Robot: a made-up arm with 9 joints.
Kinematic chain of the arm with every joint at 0, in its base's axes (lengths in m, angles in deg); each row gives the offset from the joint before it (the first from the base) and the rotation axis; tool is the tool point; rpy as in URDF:
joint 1: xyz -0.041 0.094 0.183 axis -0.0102 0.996 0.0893
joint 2: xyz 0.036 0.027 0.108 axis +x
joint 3: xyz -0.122 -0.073 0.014 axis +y
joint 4: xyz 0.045 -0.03 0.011 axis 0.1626 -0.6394 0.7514
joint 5: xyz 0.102 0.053 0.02 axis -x
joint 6: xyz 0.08 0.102 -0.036 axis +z
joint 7: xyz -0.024 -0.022 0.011 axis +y
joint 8: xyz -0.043 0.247 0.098 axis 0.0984 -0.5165 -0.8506
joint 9: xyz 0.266 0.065 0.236 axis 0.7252 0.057 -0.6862
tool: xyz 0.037 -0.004 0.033 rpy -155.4 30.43 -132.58
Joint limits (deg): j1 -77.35..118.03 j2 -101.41..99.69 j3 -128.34..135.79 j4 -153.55..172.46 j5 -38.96..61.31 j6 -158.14..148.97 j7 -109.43..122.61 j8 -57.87..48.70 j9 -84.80..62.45
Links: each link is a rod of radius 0.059 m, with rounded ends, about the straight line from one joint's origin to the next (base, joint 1, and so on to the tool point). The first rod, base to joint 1, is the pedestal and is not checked.
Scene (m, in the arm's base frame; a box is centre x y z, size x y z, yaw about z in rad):
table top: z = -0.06
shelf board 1: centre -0.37 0.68 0.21 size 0.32 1 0.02 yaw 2.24
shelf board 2: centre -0.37 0.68 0.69 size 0.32 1 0.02 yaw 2.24
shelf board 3: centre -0.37 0.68 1.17 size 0.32 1 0.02 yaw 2.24
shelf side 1: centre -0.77 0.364 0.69 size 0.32 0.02 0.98 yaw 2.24
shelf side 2: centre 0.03 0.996 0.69 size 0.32 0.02 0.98 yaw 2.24
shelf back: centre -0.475 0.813 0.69 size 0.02 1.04 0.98 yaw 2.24
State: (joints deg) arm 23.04 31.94 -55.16 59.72 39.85 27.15 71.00 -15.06 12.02
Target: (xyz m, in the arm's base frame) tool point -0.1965 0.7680 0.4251
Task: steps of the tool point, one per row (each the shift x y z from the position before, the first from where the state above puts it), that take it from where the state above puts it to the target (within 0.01 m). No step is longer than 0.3 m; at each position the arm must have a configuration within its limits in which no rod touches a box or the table.
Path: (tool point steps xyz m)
1: -0.2380 0.1330 -0.0101
2: -0.2526 0.0569 -0.0987

